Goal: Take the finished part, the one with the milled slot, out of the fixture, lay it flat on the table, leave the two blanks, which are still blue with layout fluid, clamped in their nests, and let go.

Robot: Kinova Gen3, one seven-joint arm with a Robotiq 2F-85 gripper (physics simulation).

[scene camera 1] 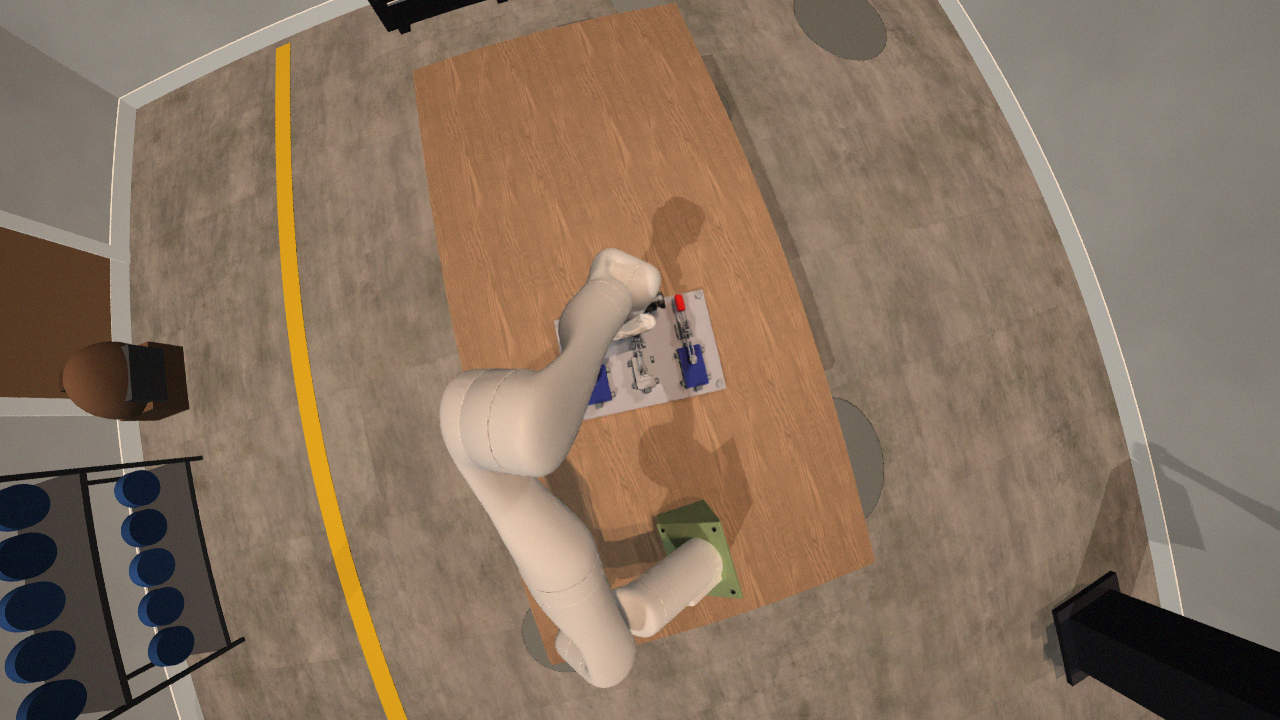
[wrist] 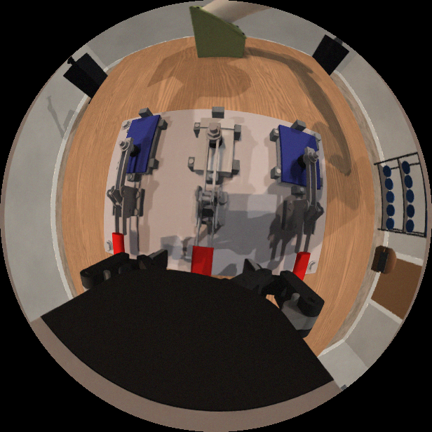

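Where they show: arm's base at its link origin: [scene camera 1: 702, 559].
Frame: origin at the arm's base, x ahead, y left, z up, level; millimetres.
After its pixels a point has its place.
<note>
The finished part [scene camera 1: 645, 379] @(x 375, y -17, z -104 mm) [wrist: 226, 156], pale bare metal, sits in the middle nest of the fixture plate [scene camera 1: 705, 313] @(x 472, y -198, z -126 mm) [wrist: 175, 150]. The middle toggle clamp [wrist: 214, 131] has its arm over the part, hiding some of it; the slot is hard to make out. One blue blank [scene camera 1: 691, 368] @(x 364, y -121, z -110 mm) [wrist: 145, 150] and another blue blank [scene camera 1: 599, 386] @(x 393, y 82, z -105 mm) [wrist: 292, 167] lie in the outer nests under their clamps. My gripper [wrist: 204, 263] is open and empty, its fingers apart on either side of the middle clamp's red handle [wrist: 202, 257]. The arm mostly hides the gripper in the scene view.
Outer red handles [wrist: 118, 243] [wrist: 301, 265] stand near my fingers' outer sides. The wooden table [scene camera 1: 572, 134] @(x 1043, y -52, z -141 mm) [wrist: 280, 75] extends around the plate. The green robot base [scene camera 1: 727, 573] @(x -31, y -34, z 35 mm) [wrist: 220, 42] stands at one end. My arm [scene camera 1: 537, 528] @(x 242, y 157, z 387 mm) reaches over the table's edge.
</note>
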